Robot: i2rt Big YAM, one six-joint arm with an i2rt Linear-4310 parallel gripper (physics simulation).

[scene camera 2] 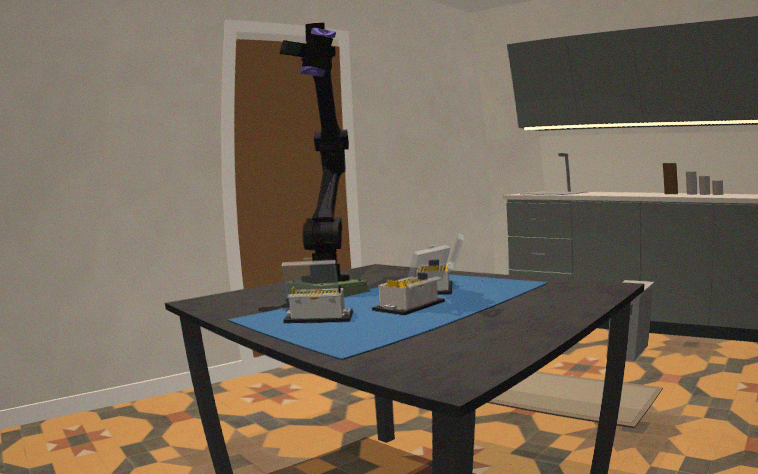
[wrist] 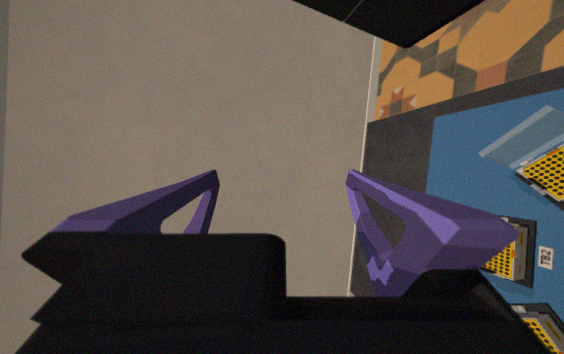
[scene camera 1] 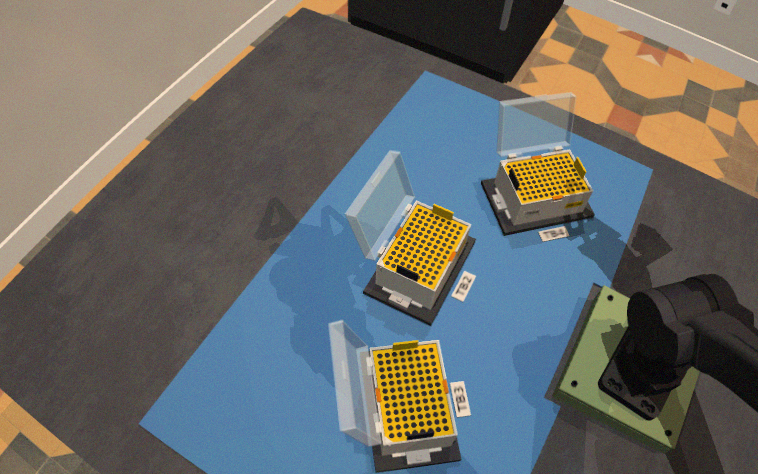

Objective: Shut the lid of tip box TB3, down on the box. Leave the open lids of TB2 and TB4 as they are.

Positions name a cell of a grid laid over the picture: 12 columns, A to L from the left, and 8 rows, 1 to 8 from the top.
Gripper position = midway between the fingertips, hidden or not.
Observation:
In view: my gripper (scene camera 2: F1).
My gripper shows as well in the wrist view (wrist: G5).

